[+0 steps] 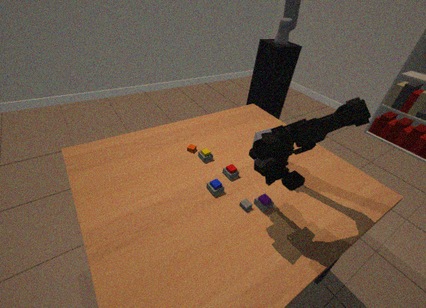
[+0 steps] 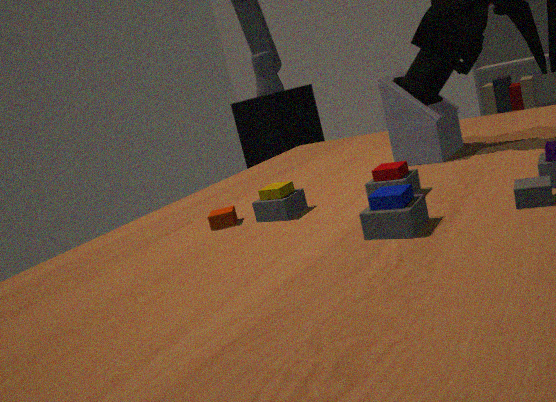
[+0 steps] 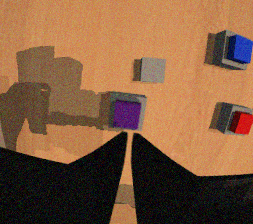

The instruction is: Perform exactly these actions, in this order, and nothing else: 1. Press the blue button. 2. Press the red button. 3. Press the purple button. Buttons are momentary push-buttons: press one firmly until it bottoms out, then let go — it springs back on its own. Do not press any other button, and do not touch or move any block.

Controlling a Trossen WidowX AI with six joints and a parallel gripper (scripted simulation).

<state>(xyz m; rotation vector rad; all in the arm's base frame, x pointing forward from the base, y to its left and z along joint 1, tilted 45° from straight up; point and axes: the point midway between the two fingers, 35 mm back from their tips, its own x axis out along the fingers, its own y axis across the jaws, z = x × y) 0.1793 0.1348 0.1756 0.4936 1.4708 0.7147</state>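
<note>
The purple button lies 10 mm behind my gripper tip and 80 mm below it. Round my gripper tip: red button (20 mm ahead, 180 mm to the right, 80 mm below); then blue button (120 mm ahead, 130 mm to the right, 80 mm below); then small grey block (60 mm ahead, 20 mm to the right, 100 mm below).
</note>
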